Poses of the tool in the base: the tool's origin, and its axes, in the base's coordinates. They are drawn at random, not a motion.
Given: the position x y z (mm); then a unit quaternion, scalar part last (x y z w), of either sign.
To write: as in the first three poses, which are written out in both.
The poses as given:
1: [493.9 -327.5 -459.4 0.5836 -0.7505 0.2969 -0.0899]
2: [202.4 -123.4 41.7 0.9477 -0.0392 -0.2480 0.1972]
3: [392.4 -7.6 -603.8 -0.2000 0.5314 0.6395 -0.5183]
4: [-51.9 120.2 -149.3 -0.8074 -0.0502 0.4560 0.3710]
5: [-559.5 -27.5 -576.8 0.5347 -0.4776 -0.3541 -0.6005]
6: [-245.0 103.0 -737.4 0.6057 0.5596 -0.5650 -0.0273]
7: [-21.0 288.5 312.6 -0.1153 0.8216 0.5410 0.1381]
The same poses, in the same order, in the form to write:
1: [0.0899 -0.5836 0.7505 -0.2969 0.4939 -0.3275 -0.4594]
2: [0.1972 0.9477 -0.0392 -0.2480 0.2024 -0.1234 0.0417]
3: [0.5183 0.2000 -0.5314 -0.6395 0.3924 -0.0076 -0.6038]
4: [0.3710 -0.8074 -0.0502 0.4560 -0.0519 0.1202 -0.1493]
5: [0.6005 -0.5347 0.4776 0.3541 -0.5595 -0.0275 -0.5768]
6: [0.0273 -0.6057 -0.5596 0.5650 -0.2450 0.1030 -0.7374]
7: [0.1381 -0.1153 0.8216 0.5410 -0.0210 0.2885 0.3126]
